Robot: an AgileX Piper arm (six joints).
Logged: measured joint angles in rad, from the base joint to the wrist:
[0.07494, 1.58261, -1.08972, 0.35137, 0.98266, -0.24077]
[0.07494, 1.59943, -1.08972, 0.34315, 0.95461, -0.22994]
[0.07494, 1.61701, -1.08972, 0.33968, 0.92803, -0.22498]
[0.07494, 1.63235, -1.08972, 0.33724, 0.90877, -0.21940]
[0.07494, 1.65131, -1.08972, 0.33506, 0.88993, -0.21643]
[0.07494, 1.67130, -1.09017, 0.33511, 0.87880, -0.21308]
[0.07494, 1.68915, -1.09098, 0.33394, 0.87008, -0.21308]
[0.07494, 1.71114, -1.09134, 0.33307, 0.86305, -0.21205]
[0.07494, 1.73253, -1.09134, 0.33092, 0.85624, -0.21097]
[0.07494, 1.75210, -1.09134, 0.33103, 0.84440, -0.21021]
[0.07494, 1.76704, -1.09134, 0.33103, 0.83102, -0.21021]
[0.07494, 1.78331, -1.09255, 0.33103, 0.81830, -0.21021]
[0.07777, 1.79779, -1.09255, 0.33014, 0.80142, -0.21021]
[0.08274, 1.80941, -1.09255, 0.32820, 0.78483, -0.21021]
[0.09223, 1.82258, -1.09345, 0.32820, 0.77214, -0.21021]
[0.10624, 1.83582, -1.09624, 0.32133, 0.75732, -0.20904]
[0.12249, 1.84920, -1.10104, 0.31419, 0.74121, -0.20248]
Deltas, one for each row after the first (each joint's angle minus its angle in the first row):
[0.00000, 0.01682, 0.00000, -0.00822, -0.02805, 0.01083]
[0.00000, 0.03440, 0.00000, -0.01169, -0.05463, 0.01579]
[0.00000, 0.04974, 0.00000, -0.01413, -0.07389, 0.02137]
[0.00000, 0.06870, 0.00000, -0.01631, -0.09273, 0.02434]
[0.00000, 0.08869, -0.00045, -0.01626, -0.10386, 0.02769]
[0.00000, 0.10654, -0.00126, -0.01743, -0.11258, 0.02769]
[0.00000, 0.12853, -0.00162, -0.01830, -0.11961, 0.02872]
[0.00000, 0.14992, -0.00162, -0.02045, -0.12642, 0.02980]
[0.00000, 0.16949, -0.00162, -0.02034, -0.13826, 0.03056]
[0.00000, 0.18443, -0.00162, -0.02034, -0.15164, 0.03056]
[0.00000, 0.20070, -0.00283, -0.02034, -0.16436, 0.03056]
[0.00283, 0.21518, -0.00283, -0.02123, -0.18124, 0.03056]
[0.00780, 0.22680, -0.00283, -0.02317, -0.19783, 0.03056]
[0.01729, 0.23997, -0.00373, -0.02317, -0.21052, 0.03056]
[0.03130, 0.25321, -0.00652, -0.03004, -0.22534, 0.03173]
[0.04755, 0.26659, -0.01132, -0.03718, -0.24145, 0.03829]

